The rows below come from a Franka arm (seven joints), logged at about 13 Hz.
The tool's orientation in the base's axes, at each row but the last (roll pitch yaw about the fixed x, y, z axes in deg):
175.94, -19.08, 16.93
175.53, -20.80, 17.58
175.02, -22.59, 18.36
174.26, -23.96, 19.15
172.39, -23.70, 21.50
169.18, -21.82, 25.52
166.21, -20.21, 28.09
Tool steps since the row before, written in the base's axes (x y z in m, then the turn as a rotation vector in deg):
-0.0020, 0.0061, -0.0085, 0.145, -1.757, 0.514
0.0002, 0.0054, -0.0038, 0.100, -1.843, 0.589
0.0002, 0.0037, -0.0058, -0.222, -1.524, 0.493
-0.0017, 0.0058, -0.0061, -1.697, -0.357, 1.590
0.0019, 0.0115, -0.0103, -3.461, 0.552, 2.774
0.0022, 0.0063, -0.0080, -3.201, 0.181, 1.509
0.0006, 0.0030, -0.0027, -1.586, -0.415, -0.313
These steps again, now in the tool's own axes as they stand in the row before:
-0.0029, -0.0070, 0.0075, -0.184, 1.762, -0.484
0.0004, -0.0054, 0.0038, -0.222, 1.837, -0.573
-0.0010, -0.0039, 0.0056, -0.448, 1.434, -0.598
-0.0022, -0.0066, 0.0051, -0.926, -0.003, -2.163
0.0013, -0.0115, 0.0104, -1.648, -1.269, -3.956
0.0014, -0.0064, 0.0081, -2.048, -1.056, -2.692
0.0009, -0.0031, 0.0025, -1.605, -0.308, -0.340

